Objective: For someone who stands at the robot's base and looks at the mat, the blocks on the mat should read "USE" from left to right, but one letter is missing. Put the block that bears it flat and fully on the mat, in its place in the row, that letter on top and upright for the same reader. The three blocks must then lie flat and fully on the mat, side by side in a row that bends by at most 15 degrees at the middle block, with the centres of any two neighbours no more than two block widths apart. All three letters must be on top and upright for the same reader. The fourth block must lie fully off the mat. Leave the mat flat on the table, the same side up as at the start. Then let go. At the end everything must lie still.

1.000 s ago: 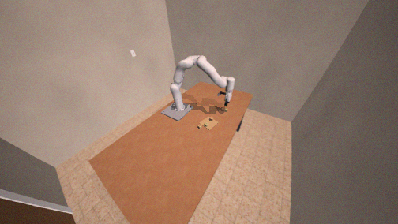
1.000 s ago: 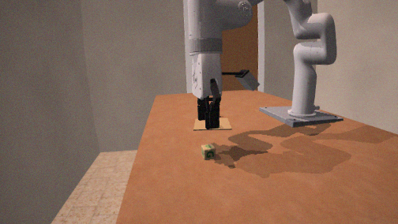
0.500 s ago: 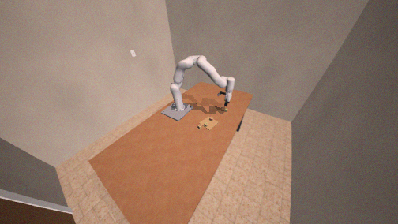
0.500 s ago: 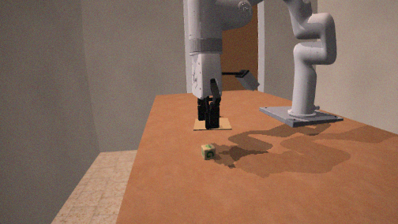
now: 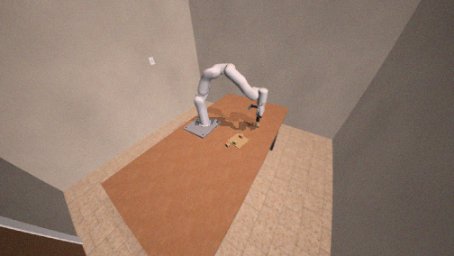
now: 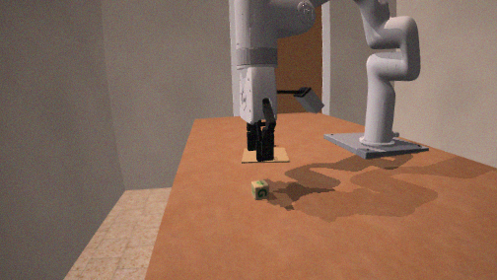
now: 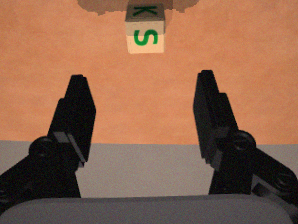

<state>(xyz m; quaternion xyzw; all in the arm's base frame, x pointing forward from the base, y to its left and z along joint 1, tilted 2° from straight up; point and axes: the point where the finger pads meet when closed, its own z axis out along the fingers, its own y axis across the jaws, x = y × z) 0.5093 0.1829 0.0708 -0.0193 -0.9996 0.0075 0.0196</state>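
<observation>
My gripper is now 9 cm above the block. The rest, counted from my hand: mat: 26 cm to the right, 10 cm below, 10 cm behind.
</observation>
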